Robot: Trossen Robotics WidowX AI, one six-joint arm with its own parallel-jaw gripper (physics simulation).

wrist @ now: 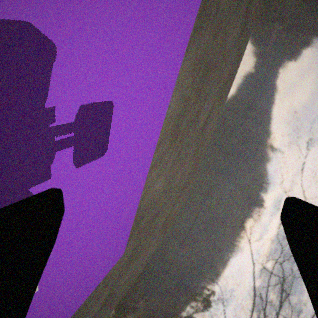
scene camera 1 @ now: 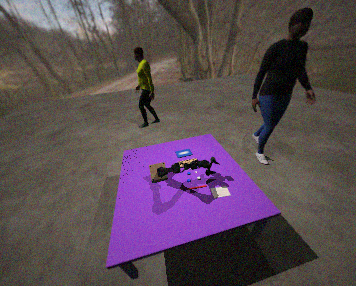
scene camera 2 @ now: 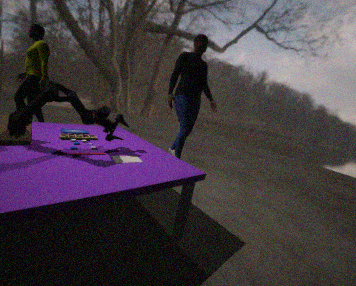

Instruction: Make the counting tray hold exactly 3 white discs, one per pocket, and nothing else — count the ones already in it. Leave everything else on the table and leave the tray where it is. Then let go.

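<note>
The tan counting tray [scene camera 1: 188,163] [scene camera 2: 78,136] lies on the purple table, partly behind the arm in scene camera 1. Its pockets are too small and blurred to count what they hold. Small white discs [scene camera 1: 198,178] [scene camera 2: 93,148] lie loose on the table in front of the tray, near small blue discs [scene camera 1: 189,180] [scene camera 2: 74,148]. My gripper [scene camera 1: 215,166] [scene camera 2: 123,131] [wrist: 176,205] is open and empty. It is raised above the table, to the right of the tray and the discs, and points outward past the table edge.
A blue item with a pale centre [scene camera 1: 183,153] lies behind the tray. A red stick [scene camera 1: 198,187] [scene camera 2: 92,153] lies in front of the discs. A whitish square [scene camera 1: 222,191] [scene camera 2: 131,159] lies at the right. The arm stands on a brown board [scene camera 1: 154,176]. Two people stand beyond the table.
</note>
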